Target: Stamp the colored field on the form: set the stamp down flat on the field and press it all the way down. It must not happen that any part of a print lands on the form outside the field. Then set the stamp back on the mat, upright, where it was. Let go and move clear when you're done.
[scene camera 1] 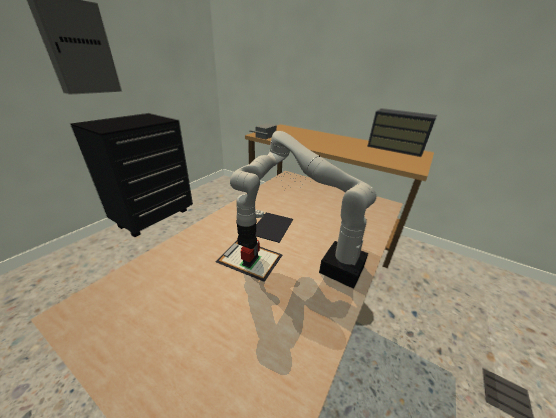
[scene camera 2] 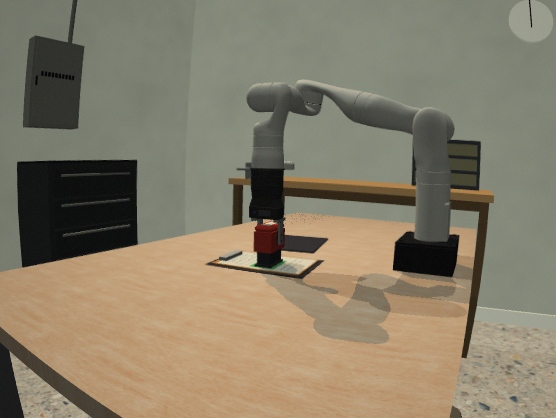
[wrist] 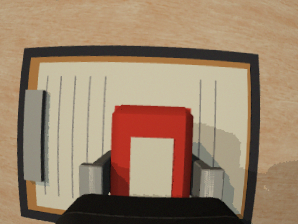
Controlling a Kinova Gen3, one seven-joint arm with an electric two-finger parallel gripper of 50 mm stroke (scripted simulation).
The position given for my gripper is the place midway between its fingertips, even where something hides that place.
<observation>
I see my gripper (scene camera 2: pixel 269 243) and a dark mat (scene camera 1: pixel 272 227).
My gripper shows as well in the wrist view (wrist: pixel 150 166).
</observation>
